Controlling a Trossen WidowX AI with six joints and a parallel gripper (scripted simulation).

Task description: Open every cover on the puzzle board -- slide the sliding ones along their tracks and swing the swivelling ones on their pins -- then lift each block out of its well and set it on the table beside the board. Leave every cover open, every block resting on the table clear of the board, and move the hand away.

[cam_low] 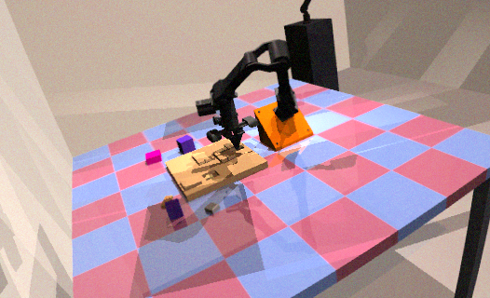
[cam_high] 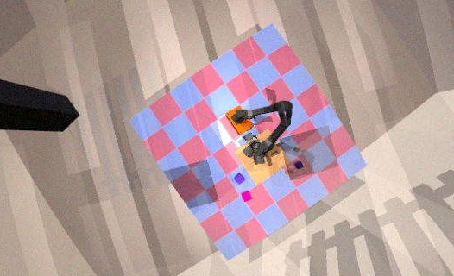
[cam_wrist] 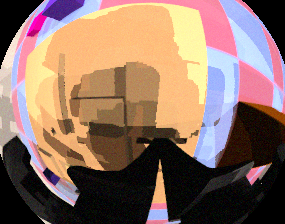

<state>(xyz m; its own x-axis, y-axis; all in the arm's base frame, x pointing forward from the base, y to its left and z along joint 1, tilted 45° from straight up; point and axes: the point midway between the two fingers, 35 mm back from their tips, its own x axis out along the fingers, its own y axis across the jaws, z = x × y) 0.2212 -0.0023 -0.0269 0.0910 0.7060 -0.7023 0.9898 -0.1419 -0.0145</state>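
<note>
The tan puzzle board is 110 mm ahead of my gripper tip and 20 mm to the left of it. Also, from my gripper tip: magenta block (250 mm ahead, 270 mm to the right, 10 mm below); orange piece (320 mm ahead, 80 mm to the left, 20 mm below).
</note>
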